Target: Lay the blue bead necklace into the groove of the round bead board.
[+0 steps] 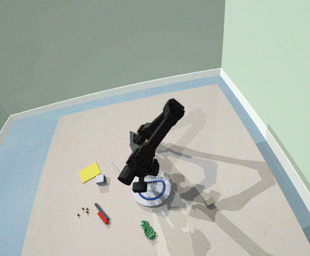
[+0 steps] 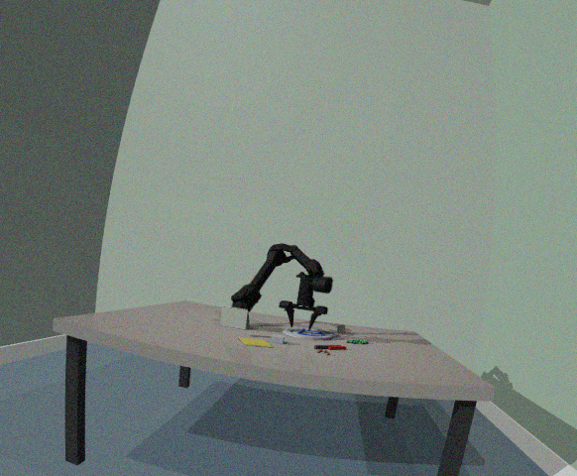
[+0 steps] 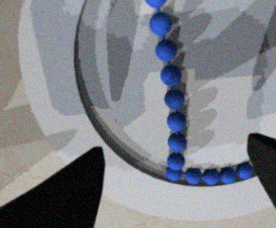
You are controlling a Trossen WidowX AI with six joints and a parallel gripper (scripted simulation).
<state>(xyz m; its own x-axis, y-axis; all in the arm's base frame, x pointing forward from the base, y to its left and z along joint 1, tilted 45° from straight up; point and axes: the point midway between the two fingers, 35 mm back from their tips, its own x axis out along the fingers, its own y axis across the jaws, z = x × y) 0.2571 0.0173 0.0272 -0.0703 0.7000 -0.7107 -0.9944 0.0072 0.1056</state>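
The round bead board lies 3 cm to the left of my gripper tip, 3 cm ahead of it and 2 cm below it. The rest, counted from my gripper tip: white cube (25 cm to the right, 4 cm behind, 2 cm below); then grey tool (22 cm to the right, 15 cm ahead, 2 cm below); then stick (16 cm to the right, 10 cm behind, 3 cm below).
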